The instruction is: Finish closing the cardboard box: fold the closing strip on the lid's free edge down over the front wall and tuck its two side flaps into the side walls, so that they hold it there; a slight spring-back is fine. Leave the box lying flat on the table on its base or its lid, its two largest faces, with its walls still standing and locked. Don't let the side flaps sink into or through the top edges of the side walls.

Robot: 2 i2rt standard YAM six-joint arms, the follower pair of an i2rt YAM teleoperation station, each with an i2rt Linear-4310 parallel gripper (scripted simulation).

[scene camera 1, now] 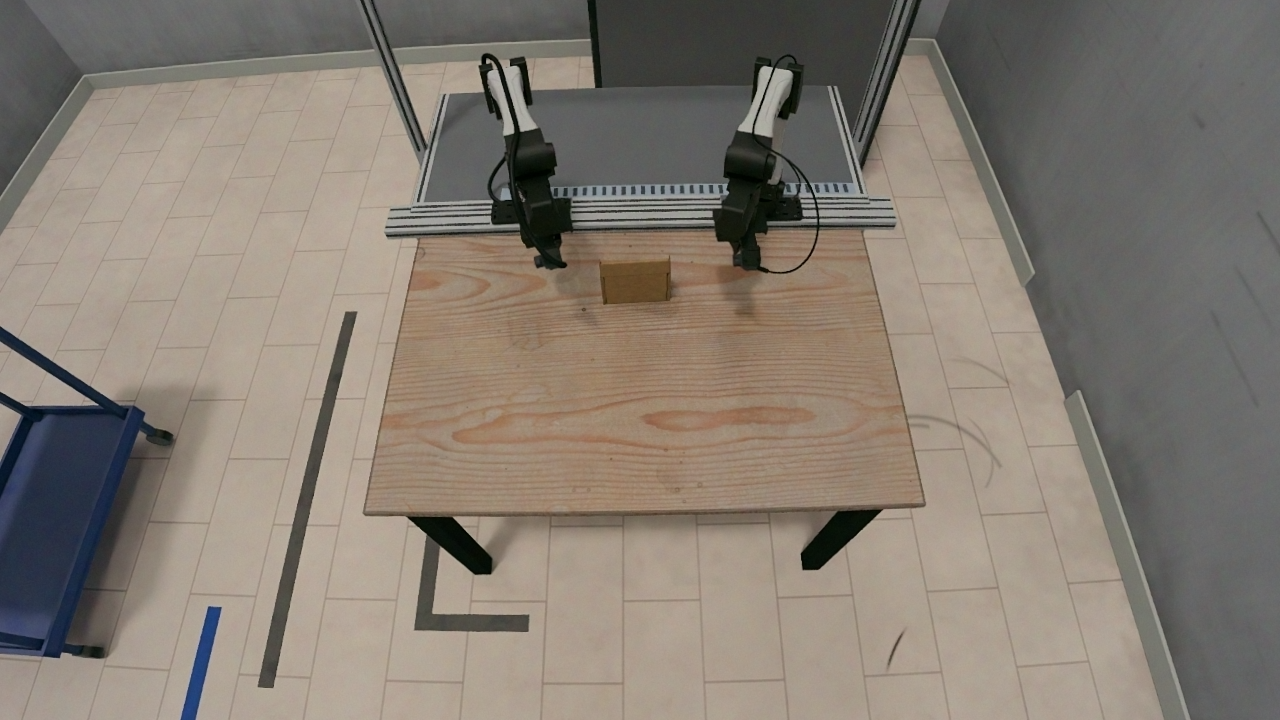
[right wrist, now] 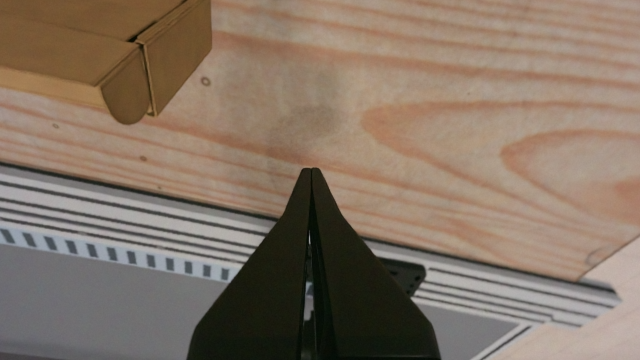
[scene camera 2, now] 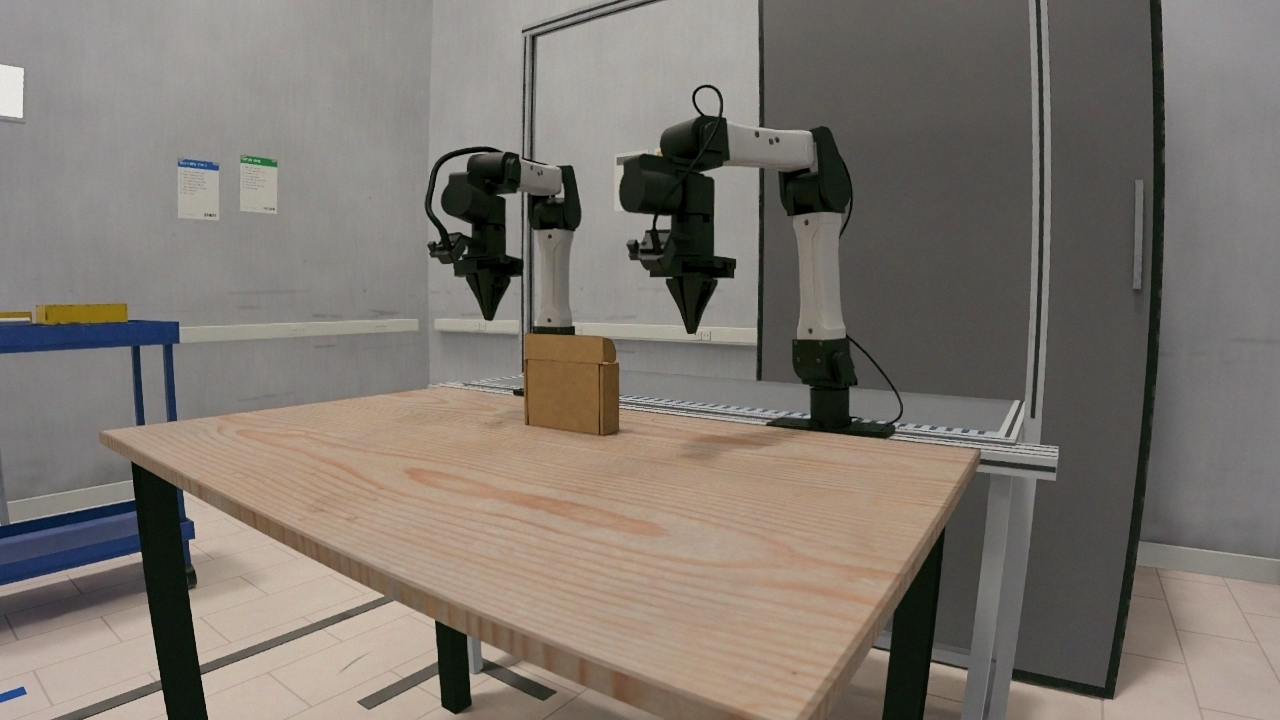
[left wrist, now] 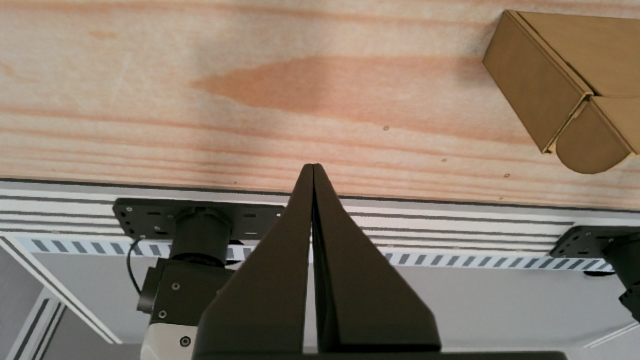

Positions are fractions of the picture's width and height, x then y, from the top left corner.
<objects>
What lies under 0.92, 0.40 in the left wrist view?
A rounded side flap.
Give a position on a rounded side flap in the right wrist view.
0.19, 0.26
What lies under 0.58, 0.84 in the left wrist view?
The left gripper.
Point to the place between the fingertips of the left gripper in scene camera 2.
At 0.54, 0.46
</objects>
